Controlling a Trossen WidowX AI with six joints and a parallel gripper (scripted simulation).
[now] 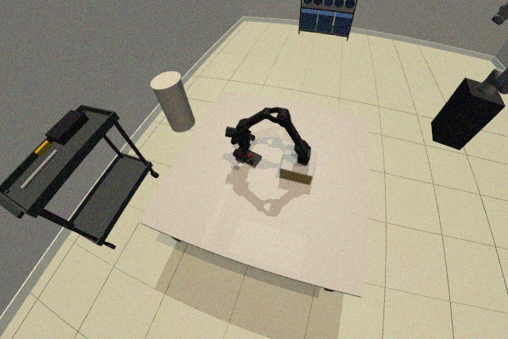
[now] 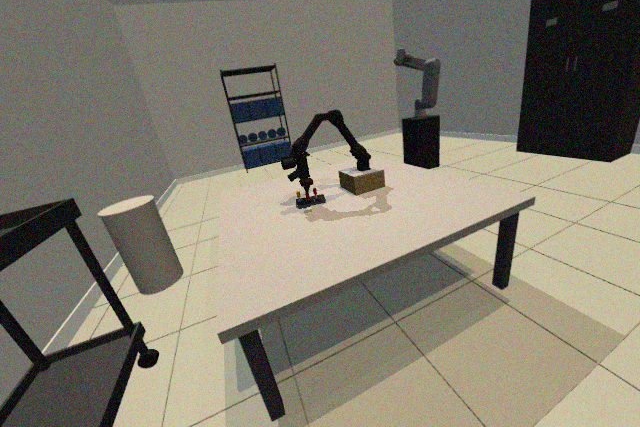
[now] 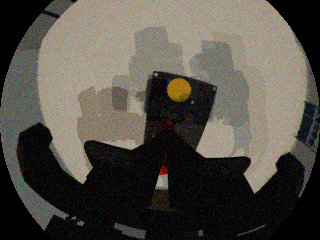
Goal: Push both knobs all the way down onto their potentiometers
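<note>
My gripper tip is now 50 mm short of the knob and 10 mm above it.
</note>
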